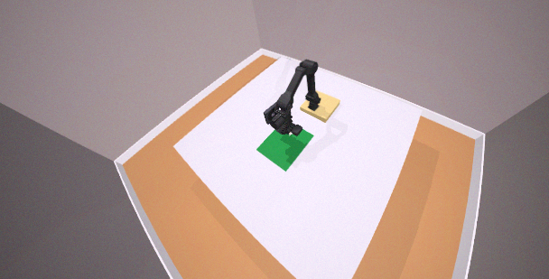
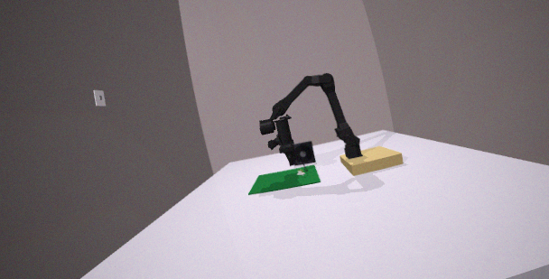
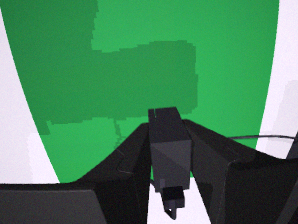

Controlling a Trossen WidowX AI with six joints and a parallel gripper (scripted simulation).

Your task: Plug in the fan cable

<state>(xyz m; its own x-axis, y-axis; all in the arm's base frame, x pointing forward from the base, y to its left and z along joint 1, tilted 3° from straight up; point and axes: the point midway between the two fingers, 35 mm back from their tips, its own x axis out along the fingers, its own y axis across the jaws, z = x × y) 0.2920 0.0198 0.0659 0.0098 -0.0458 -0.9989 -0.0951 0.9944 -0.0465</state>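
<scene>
My gripper tip is 40 mm past the white four-pin fan header, 10 mm to the left of it and 70 mm above it. From my gripper tip the other things lie so: green board: 40 mm ahead, 10 mm to the left, 80 mm below; black fan: 50 mm behind, 180 mm to the right, 10 mm below; black fan plug: 10 mm behind, 10 mm above.
</scene>
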